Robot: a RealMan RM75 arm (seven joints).
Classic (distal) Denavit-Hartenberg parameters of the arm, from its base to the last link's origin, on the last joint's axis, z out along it. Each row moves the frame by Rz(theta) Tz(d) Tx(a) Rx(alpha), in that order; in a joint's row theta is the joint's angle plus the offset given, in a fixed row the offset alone. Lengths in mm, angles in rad.
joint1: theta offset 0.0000; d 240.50; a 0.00; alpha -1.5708
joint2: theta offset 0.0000; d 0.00; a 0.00; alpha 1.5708
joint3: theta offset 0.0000; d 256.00; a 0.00; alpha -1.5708
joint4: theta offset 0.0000; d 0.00; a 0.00; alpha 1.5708
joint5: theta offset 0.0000; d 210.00; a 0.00; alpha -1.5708
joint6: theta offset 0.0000; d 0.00; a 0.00; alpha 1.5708
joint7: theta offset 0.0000; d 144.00; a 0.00; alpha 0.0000
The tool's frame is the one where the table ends.
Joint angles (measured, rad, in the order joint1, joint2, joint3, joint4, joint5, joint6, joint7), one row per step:
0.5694 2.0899 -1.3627 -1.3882 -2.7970 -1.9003 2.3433
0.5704 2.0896 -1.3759 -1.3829 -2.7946 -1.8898 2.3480
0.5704 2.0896 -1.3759 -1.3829 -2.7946 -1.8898 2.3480
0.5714 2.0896 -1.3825 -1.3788 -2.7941 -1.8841 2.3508
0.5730 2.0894 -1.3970 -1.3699 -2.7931 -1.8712 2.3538
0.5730 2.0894 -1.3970 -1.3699 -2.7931 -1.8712 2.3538
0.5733 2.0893 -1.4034 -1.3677 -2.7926 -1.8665 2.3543
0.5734 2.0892 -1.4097 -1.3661 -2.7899 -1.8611 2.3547
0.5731 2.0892 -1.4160 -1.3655 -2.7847 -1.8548 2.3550
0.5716 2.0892 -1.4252 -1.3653 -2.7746 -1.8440 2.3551
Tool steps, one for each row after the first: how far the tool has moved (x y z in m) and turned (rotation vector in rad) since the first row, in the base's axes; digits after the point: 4 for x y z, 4 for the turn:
-0.0004 0.0006 -0.0025 -0.0020 -0.0030 0.0062
-0.0004 0.0006 -0.0025 -0.0020 -0.0030 0.0062
-0.0005 0.0009 -0.0039 -0.0029 -0.0051 0.0084
-0.0004 0.0016 -0.0069 -0.0066 -0.0097 0.0155
-0.0004 0.0016 -0.0069 -0.0066 -0.0097 0.0155
-0.0006 0.0018 -0.0081 -0.0086 -0.0116 0.0197
-0.0010 0.0020 -0.0093 -0.0105 -0.0111 0.0248
-0.0017 0.0022 -0.0108 -0.0120 -0.0079 0.0310
-0.0029 0.0025 -0.0132 -0.0137 -0.0002 0.0408

